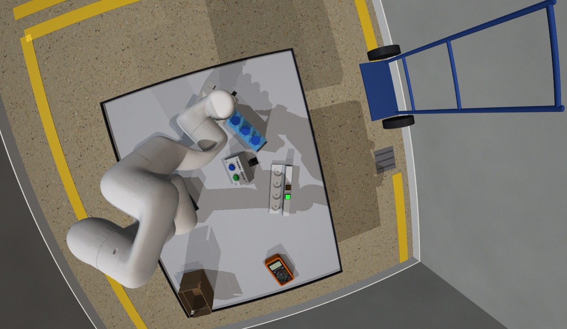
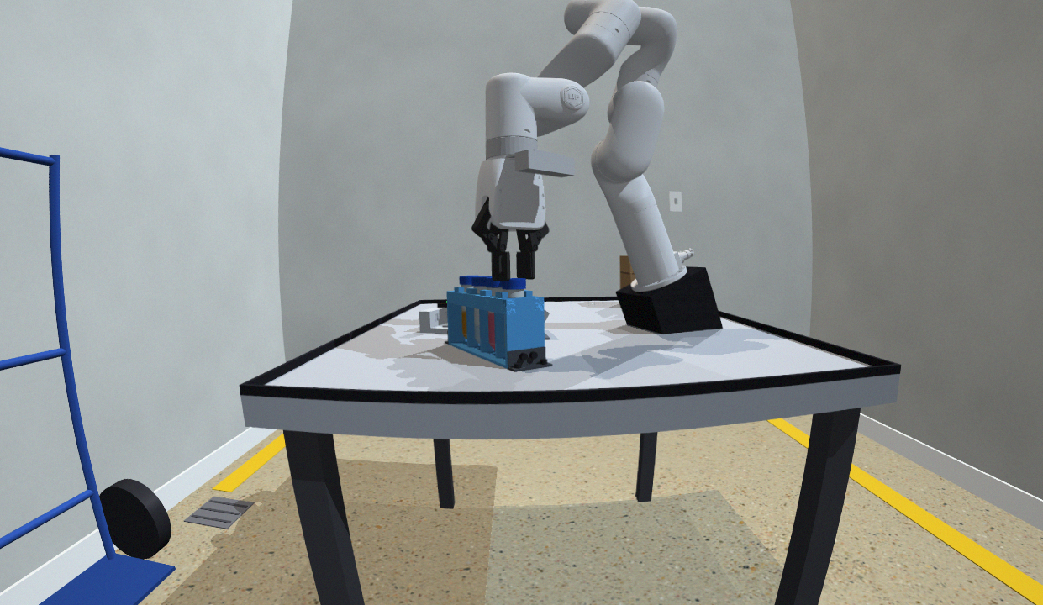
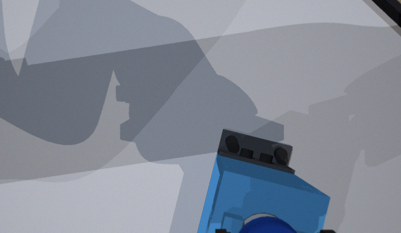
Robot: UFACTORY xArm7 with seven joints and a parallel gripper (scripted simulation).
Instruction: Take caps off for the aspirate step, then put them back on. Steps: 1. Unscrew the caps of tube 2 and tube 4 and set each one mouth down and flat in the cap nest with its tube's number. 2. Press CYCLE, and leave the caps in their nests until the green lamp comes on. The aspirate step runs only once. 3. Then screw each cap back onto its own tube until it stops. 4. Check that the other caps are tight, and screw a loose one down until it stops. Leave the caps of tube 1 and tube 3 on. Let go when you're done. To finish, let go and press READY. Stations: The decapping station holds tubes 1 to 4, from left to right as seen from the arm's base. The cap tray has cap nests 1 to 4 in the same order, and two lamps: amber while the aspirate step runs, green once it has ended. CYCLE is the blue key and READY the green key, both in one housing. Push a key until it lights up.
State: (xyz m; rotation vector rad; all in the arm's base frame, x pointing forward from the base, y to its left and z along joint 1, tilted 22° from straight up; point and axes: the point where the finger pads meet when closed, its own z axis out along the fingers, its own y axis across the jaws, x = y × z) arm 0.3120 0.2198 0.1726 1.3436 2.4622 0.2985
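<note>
My hand is 5 cm short of the threaded tube neck, 15 cm to the left of it and 2 cm above it. The rest, counted from my hand: key housing: 6 cm behind, 23 cm to the right, 9 cm below; blue cycle key: 8 cm behind, 21 cm to the right, 7 cm below; green ready key: 8 cm behind, 25 cm to the right, 7 cm below.
</note>
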